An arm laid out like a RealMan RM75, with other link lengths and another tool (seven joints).
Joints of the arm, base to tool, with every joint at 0 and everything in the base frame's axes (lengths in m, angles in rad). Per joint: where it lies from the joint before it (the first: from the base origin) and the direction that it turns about. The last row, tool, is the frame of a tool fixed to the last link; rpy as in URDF.
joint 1: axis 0 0 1 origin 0 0 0.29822
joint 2: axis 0 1 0 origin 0 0 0
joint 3: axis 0 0 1 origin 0 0 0.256
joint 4: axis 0 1 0 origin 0 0 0
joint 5: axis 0 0 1 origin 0 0 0.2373
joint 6: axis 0 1 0 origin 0 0 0
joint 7: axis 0 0 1 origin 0 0 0.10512
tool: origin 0.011 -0.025 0.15 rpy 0.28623 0 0.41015
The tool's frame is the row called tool.
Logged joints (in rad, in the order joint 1, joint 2, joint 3, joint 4, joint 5, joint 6, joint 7), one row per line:
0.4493, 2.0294, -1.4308, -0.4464, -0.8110, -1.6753, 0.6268
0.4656, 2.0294, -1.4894, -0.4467, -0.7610, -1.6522, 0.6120
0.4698, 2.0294, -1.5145, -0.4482, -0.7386, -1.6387, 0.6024
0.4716, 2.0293, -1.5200, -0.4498, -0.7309, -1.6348, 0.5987
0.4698, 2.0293, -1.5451, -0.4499, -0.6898, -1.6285, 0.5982
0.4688, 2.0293, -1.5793, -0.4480, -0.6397, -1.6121, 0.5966
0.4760, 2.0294, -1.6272, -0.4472, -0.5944, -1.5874, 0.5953
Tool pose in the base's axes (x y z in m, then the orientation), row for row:
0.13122, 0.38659, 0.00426, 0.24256, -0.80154, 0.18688, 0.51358
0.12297, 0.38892, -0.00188, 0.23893, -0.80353, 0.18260, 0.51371
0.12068, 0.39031, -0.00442, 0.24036, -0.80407, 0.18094, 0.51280
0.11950, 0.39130, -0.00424, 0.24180, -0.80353, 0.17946, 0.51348
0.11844, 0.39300, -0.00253, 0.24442, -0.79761, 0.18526, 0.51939
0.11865, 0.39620, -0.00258, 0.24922, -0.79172, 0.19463, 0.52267
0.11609, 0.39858, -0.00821, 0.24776, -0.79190, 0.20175, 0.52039
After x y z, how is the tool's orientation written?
As a quaternion, w x y z.
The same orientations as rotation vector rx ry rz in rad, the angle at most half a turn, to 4 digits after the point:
-2.1908, 0.5108, 1.4037
-2.2004, 0.5000, 1.4067
-2.2002, 0.4951, 1.4032
-2.1971, 0.4907, 1.4040
-2.1779, 0.5059, 1.4182
-2.1565, 0.5301, 1.4236
-2.1586, 0.5499, 1.4185

